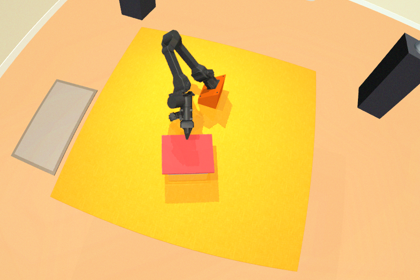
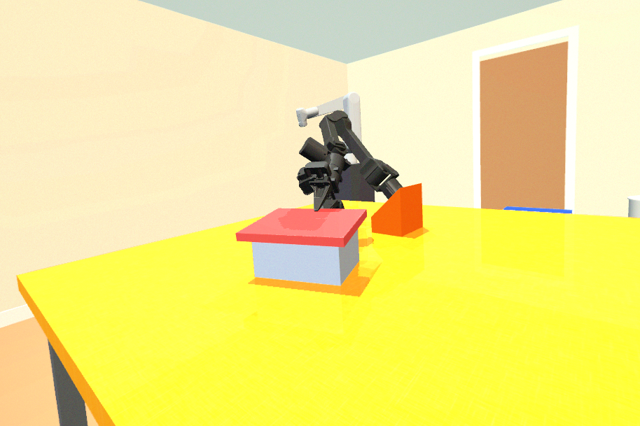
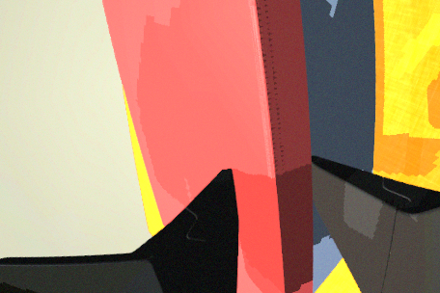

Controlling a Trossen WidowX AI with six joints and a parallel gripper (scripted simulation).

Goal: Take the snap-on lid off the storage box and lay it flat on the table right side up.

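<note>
My gripper tip is 70 mm short of the red lid and 40 mm to the right of it. Also, from my gripper tip: pale blue storage box: 60 mm ahead, 30 mm to the left, 60 mm below.
</note>
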